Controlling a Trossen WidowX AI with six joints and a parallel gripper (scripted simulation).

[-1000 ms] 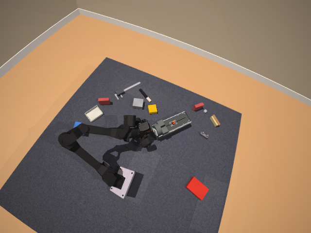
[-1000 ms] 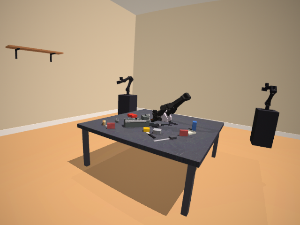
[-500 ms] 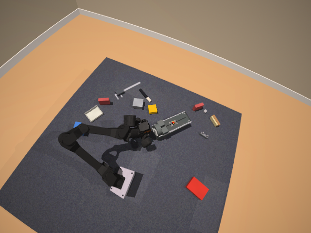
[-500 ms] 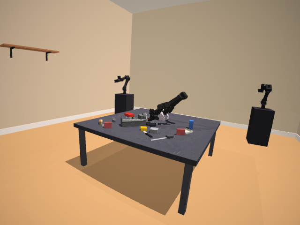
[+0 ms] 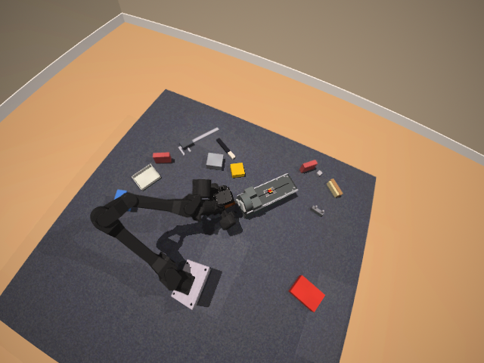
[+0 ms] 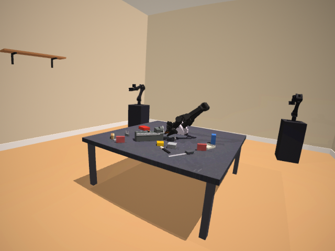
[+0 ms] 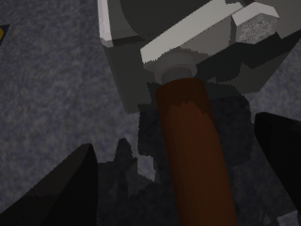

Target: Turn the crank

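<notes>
The brown crank handle is 10 mm behind my gripper tip, 10 mm to the left of it and 30 mm above it. From my gripper tip the other things lie so: grey block 190 mm ahead, 150 mm to the left, 30 mm below; yellow block 180 mm ahead, 40 mm to the left, 30 mm below; red pointer 100 mm ahead, 130 mm to the right, 40 mm above.
</notes>
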